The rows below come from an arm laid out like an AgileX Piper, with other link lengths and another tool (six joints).
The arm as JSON. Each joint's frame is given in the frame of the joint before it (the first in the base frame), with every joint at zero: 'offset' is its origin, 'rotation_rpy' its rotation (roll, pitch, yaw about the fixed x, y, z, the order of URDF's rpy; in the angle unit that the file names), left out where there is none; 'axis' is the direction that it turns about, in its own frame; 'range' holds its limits. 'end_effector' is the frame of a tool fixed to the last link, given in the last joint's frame.
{
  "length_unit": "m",
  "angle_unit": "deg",
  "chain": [
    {
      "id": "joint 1",
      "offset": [
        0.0,
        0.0,
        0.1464
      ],
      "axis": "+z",
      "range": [
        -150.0,
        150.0
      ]
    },
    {
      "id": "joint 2",
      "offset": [
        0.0,
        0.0,
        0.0
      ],
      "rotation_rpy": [
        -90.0,
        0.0,
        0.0
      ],
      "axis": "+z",
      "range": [
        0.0,
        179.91
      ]
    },
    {
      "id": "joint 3",
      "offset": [
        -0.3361,
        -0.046,
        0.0
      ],
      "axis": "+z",
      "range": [
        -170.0,
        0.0
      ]
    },
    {
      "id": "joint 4",
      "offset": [
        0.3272,
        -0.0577,
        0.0
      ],
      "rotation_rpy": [
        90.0,
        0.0,
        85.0
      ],
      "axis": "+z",
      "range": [
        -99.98,
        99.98
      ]
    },
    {
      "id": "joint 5",
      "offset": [
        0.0,
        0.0,
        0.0
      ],
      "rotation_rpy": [
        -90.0,
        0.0,
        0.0
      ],
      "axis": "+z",
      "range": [
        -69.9,
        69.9
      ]
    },
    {
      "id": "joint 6",
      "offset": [
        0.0,
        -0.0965,
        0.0
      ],
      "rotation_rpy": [
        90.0,
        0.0,
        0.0
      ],
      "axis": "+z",
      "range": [
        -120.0,
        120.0
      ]
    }
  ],
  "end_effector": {
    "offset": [
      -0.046,
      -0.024,
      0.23
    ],
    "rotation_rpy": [
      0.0,
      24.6,
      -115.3
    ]
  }
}
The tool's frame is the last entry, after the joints.
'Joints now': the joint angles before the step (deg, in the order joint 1, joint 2, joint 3, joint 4, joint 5, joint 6). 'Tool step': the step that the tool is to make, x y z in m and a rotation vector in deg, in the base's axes. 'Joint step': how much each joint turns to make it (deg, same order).
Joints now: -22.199 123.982 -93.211 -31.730 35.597 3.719
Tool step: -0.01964 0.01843 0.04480 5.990 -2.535 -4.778
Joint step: 0.000 -6.045 0.001 9.147 6.154 -1.650
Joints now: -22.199 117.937 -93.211 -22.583 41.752 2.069
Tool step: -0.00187 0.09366 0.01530 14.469 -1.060 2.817
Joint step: 1.606 -5.169 0.222 19.927 7.846 -9.991
